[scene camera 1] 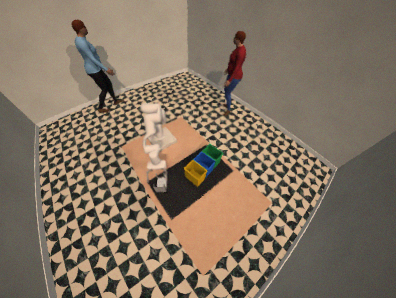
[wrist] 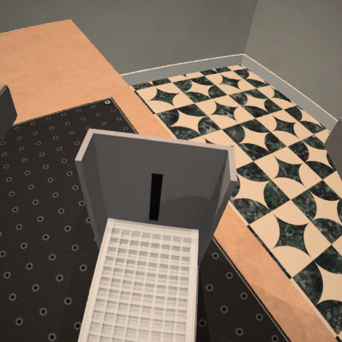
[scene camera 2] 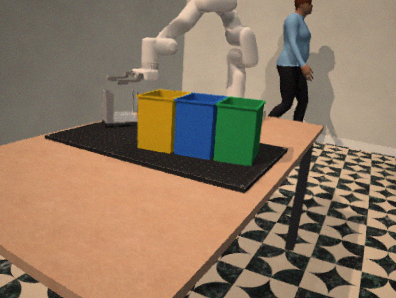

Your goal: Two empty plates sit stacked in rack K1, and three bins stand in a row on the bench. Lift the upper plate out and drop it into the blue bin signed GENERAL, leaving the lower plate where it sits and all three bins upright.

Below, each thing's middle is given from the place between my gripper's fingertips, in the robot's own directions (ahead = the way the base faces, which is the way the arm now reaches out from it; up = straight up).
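Gridded plate [wrist: 145,276]: my gripper 15 cm above it, 3 cm past it, 2 cm to the right of it.
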